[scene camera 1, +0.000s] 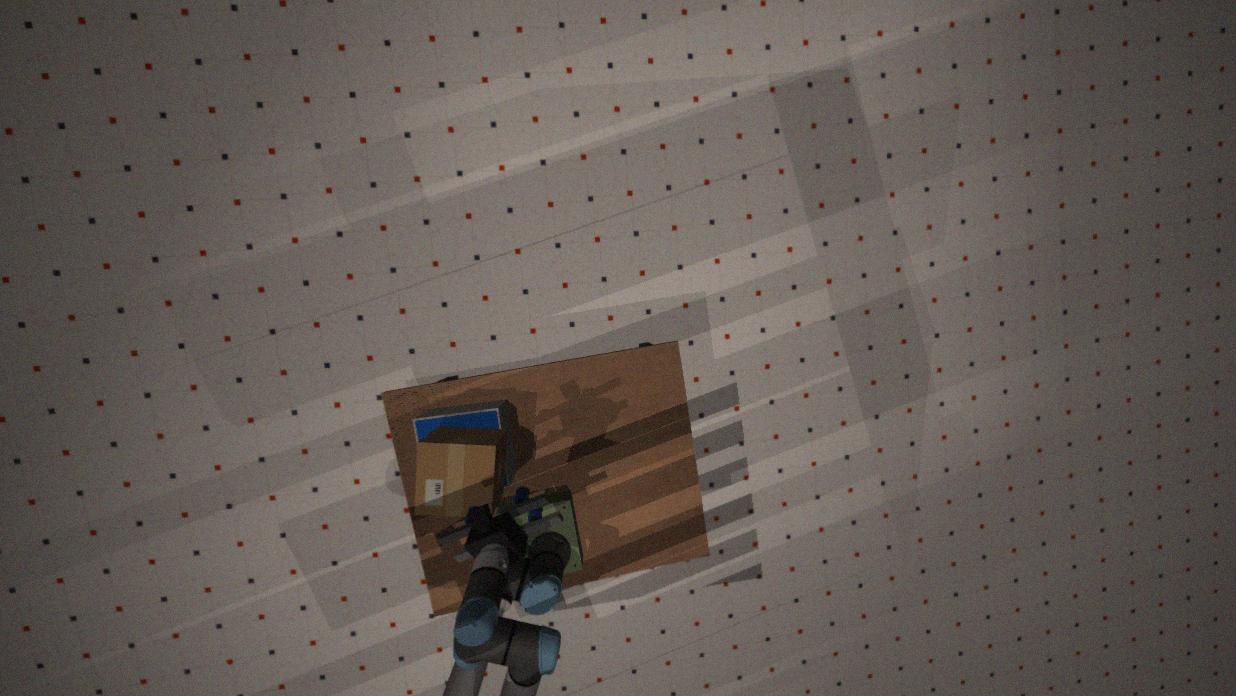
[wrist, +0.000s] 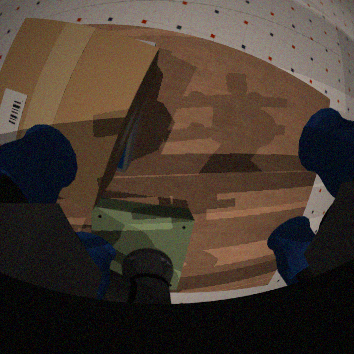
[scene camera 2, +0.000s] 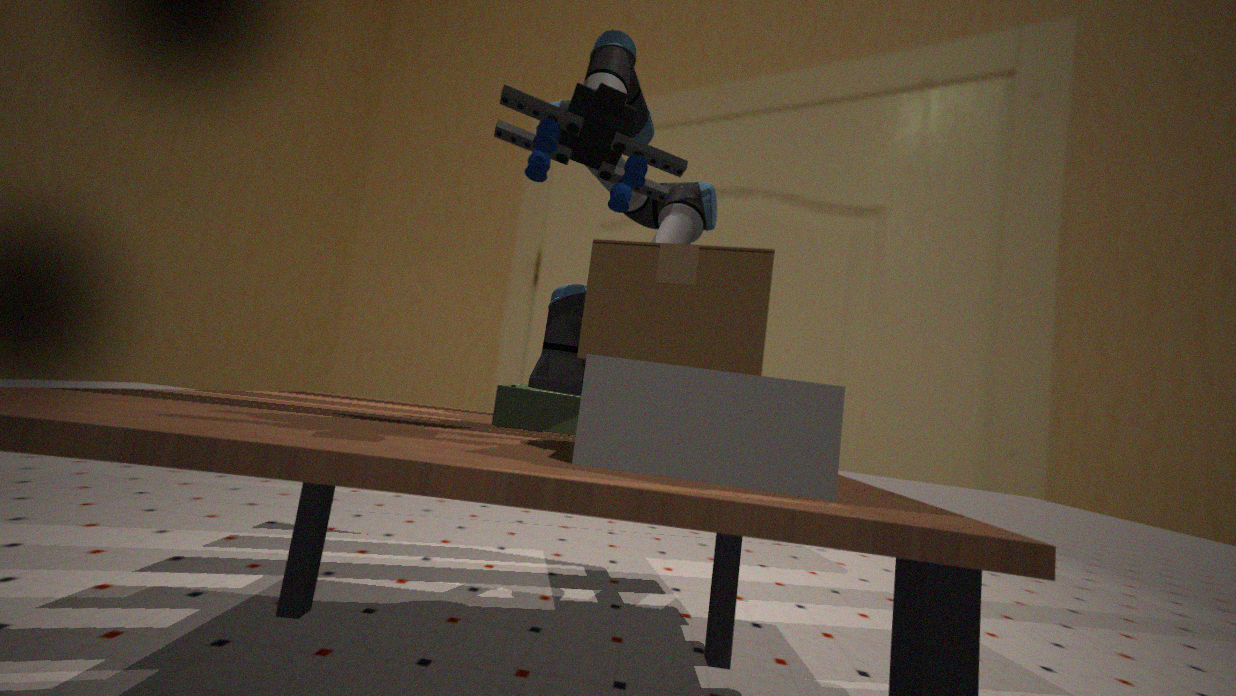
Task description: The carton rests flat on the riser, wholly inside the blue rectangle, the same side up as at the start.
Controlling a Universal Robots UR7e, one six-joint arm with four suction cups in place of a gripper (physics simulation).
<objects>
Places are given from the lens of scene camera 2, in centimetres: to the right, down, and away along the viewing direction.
my suction head (scene camera 2: pixel 548 132): -10, -31, 76
brown carton (scene camera 2: pixel 699 306): 10, -5, 63
The marked spots on the brown carton and my suction head are 35 cm apart.
</objects>
